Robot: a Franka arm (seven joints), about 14 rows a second.
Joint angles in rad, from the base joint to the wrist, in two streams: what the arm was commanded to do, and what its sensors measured. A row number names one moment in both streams.
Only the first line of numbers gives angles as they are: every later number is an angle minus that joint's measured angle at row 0.
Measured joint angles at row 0:
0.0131 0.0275 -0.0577 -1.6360 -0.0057 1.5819 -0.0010
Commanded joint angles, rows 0 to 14:
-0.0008 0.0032 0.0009 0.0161 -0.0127 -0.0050 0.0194
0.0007 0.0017 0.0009 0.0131 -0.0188 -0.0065 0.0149
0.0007 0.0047 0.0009 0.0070 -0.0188 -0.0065 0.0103
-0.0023 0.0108 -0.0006 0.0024 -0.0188 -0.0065 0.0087
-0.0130 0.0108 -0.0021 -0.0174 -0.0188 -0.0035 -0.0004
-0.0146 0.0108 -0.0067 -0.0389 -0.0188 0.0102 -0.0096
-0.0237 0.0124 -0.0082 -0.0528 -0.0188 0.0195 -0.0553
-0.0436 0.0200 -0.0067 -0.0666 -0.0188 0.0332 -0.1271
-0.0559 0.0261 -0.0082 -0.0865 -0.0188 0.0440 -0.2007
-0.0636 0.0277 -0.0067 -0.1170 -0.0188 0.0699 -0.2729
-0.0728 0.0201 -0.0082 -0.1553 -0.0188 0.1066 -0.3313
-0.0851 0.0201 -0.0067 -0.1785 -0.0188 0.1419 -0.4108
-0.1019 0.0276 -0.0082 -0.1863 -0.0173 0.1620 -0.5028
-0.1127 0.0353 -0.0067 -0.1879 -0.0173 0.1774 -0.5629
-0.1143 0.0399 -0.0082 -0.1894 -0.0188 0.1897 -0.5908
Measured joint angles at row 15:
-0.1017 0.0458 -0.0117 -0.1734 -0.0025 0.1578 -0.5126
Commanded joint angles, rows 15 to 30:
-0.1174 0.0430 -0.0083 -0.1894 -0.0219 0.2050 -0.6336
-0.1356 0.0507 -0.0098 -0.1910 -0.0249 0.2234 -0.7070
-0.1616 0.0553 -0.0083 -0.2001 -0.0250 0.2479 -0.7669
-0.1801 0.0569 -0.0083 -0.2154 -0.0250 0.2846 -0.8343
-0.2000 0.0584 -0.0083 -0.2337 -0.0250 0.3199 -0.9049
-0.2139 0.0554 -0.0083 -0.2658 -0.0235 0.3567 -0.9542
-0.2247 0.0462 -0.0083 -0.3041 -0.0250 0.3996 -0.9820
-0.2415 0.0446 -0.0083 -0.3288 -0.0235 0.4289 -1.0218
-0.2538 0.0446 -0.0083 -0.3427 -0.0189 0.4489 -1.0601
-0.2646 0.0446 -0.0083 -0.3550 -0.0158 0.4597 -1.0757
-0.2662 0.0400 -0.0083 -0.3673 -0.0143 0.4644 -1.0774
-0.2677 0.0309 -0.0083 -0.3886 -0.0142 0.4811 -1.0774
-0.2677 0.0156 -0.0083 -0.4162 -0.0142 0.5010 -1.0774
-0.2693 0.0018 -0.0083 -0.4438 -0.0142 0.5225 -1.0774
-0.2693 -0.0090 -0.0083 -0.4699 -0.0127 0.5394 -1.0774
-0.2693 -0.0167 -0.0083 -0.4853 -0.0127 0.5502 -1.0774
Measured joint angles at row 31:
-0.2594 0.0388 -0.0154 -0.4093 -0.0057 0.5021 -1.0651
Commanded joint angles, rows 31 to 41:
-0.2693 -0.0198 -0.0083 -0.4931 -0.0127 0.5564 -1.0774
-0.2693 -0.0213 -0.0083 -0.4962 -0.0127 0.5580 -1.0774
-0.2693 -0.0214 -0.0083 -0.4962 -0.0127 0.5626 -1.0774
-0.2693 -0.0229 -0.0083 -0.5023 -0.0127 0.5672 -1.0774
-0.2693 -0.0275 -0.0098 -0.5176 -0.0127 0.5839 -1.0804
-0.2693 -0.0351 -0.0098 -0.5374 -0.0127 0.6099 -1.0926
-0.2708 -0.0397 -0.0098 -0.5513 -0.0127 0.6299 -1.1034
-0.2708 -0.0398 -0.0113 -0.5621 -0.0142 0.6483 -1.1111
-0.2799 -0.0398 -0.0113 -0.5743 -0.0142 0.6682 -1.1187
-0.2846 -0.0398 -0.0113 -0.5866 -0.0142 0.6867 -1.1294
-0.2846 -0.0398 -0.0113 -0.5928 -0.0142 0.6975 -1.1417
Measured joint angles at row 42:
-0.2680 -0.0105 -0.0159 -0.5466 -0.0057 0.6494 -1.1064
